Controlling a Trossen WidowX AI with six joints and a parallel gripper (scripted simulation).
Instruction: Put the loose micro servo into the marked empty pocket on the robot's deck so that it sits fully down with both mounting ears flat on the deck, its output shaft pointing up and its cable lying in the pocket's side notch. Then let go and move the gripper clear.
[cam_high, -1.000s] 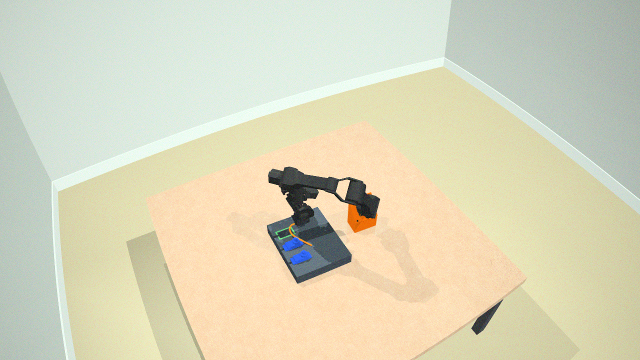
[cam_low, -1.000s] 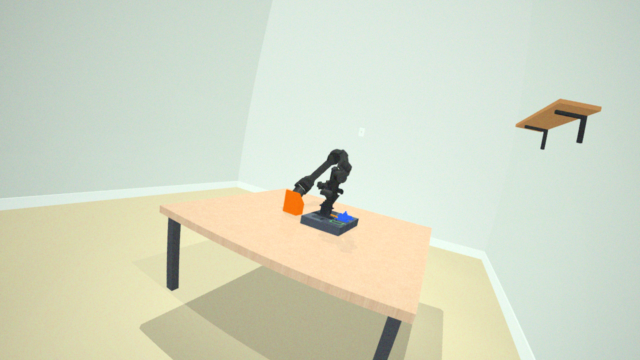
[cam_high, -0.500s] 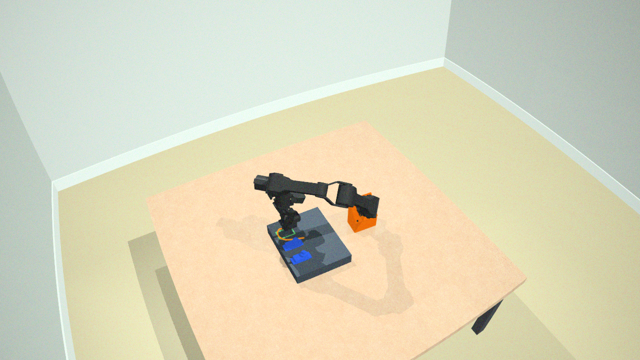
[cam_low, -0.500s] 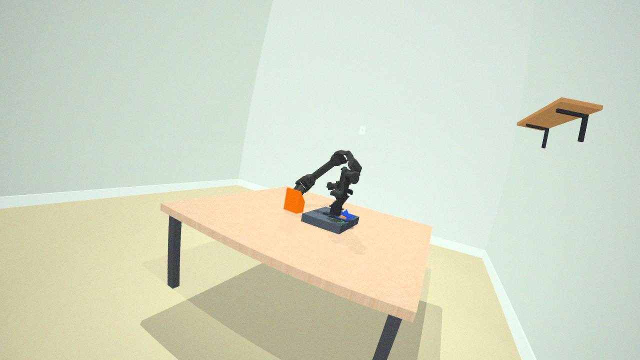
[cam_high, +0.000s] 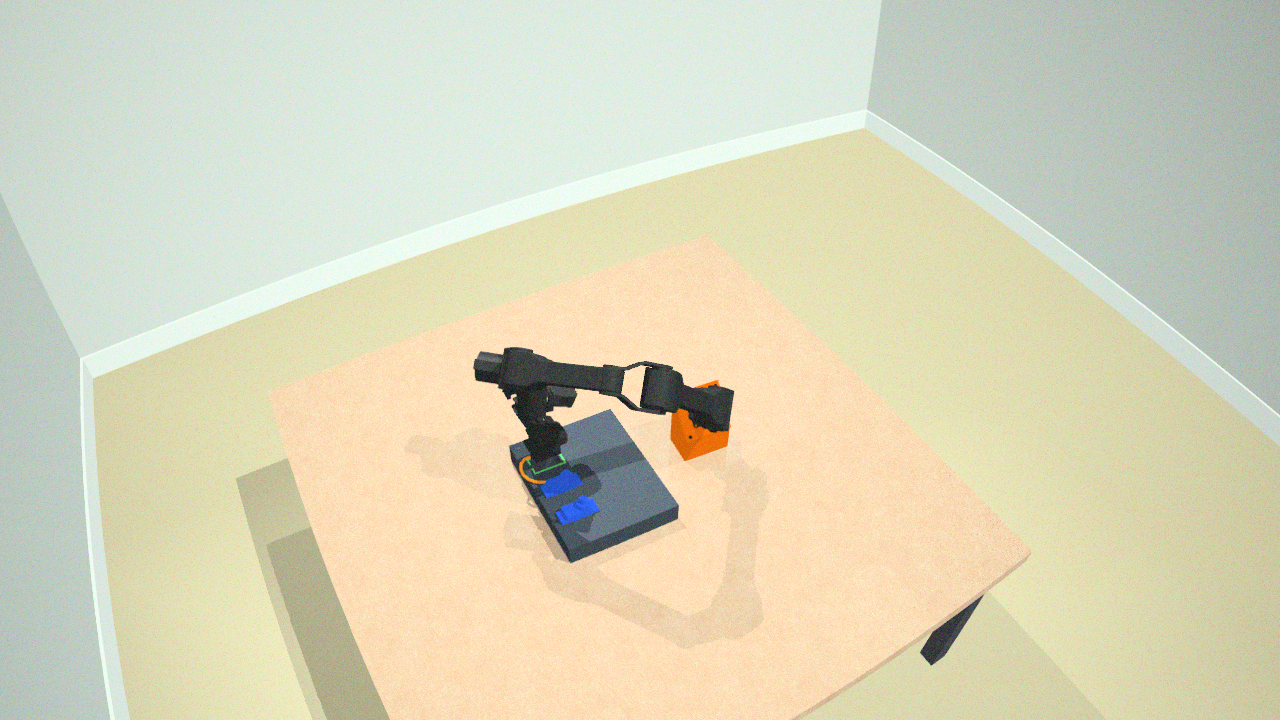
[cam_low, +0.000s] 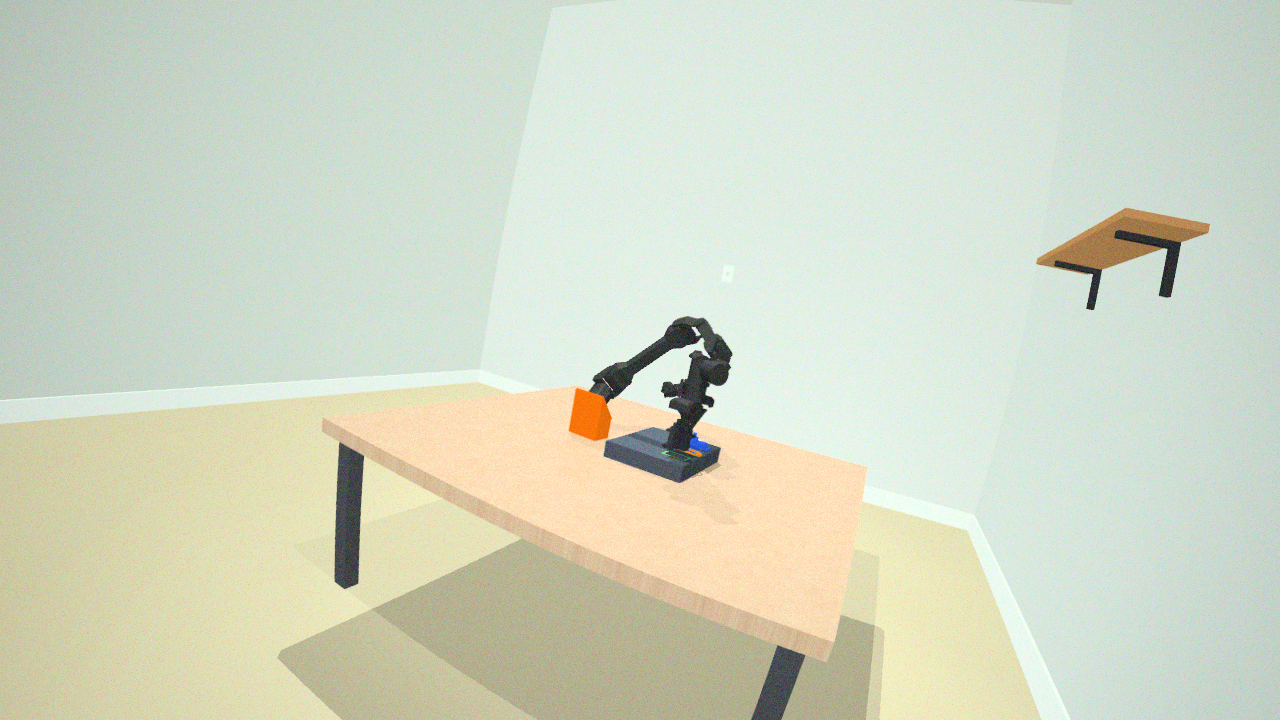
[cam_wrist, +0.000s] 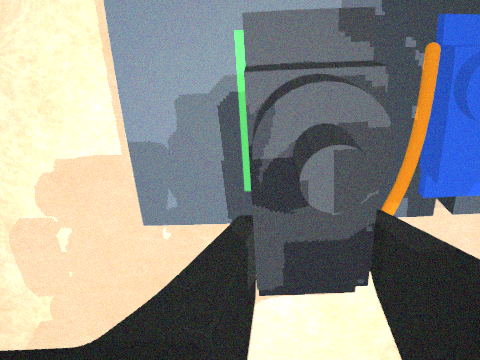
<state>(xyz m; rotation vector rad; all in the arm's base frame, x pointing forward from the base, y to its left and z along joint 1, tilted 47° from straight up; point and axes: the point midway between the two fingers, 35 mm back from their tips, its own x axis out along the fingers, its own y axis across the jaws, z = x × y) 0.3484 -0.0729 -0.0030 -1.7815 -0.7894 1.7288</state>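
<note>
My gripper tip is 13 cm past the deck, 7 cm to the right of it and 9 cm above it.
</note>
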